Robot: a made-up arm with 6 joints. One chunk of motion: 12 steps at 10 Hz.
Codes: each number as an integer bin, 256 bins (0 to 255) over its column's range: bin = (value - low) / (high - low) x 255, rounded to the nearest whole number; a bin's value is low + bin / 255 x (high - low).
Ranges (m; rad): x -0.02..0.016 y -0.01..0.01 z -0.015..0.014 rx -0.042..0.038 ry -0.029..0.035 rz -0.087..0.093
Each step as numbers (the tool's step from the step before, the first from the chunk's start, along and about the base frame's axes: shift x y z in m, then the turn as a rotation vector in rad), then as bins.
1 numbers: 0.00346 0.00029 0.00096 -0.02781 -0.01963 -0.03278
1 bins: 166 131 140 45 37 77
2 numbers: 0.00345 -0.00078 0.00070 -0.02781 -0.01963 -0.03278
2 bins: 166 118 138 45 37 77
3 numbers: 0.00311 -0.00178 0.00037 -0.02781 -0.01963 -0.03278
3 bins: 164 105 135 45 37 77
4 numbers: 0.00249 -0.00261 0.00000 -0.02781 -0.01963 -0.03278
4 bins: 159 94 132 45 37 77
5 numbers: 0.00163 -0.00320 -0.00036 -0.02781 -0.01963 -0.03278
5 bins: 153 87 129 45 37 77
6 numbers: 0.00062 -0.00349 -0.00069 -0.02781 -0.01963 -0.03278
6 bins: 146 83 126 45 37 77
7 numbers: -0.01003 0.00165 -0.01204 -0.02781 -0.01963 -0.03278
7 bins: 71 149 26 45 37 77
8 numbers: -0.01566 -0.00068 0.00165 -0.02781 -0.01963 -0.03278
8 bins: 31 119 146 45 37 77
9 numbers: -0.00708 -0.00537 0.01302 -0.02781 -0.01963 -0.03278
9 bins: 92 59 246 45 37 77
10 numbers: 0.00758 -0.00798 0.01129 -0.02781 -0.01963 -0.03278
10 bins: 195 26 231 45 37 77
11 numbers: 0.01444 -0.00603 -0.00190 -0.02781 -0.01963 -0.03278
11 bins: 244 51 115 45 37 77
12 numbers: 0.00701 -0.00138 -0.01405 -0.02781 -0.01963 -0.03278
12 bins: 191 110 8 45 37 77
